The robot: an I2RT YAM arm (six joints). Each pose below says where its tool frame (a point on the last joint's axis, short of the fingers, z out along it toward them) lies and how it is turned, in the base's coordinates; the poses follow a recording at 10 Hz.
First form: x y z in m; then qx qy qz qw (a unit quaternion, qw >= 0).
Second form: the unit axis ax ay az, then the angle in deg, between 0 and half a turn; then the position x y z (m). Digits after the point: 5 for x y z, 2 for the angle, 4 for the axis.
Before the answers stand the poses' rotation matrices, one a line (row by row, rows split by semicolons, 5 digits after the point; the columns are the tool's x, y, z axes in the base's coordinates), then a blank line. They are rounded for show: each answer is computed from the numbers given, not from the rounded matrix.
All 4 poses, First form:
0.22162, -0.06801, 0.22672, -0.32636, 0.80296, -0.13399, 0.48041
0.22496, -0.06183, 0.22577, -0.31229, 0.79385, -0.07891, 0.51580
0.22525, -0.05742, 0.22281, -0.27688, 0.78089, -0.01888, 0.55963
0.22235, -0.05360, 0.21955, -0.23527, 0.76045, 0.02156, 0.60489
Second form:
-0.32539 -0.39537 0.85896; -0.65285 0.75107 0.09840; -0.68404 -0.52875 -0.50251
-0.27285 -0.41442 0.86822; -0.57723 0.79250 0.19687; -0.76965 -0.44744 -0.45545
-0.22030 -0.41130 0.88448; -0.45356 0.84596 0.28042; -0.86357 -0.33939 -0.37291
-0.15751 -0.38391 0.90984; -0.33174 0.88837 0.31742; -0.93013 -0.25184 -0.26728

-0.3721, 0.9155, -0.1528, 122.58, 0.22162, -0.06801, 0.22672
-0.3645, 0.9266, -0.0921, 117.90, 0.22496, -0.06183, 0.22577
-0.3341, 0.9423, -0.0228, 111.94, 0.22525, -0.05742, 0.22281
-0.2955, 0.9550, 0.0271, 105.56, 0.22235, -0.05360, 0.21955

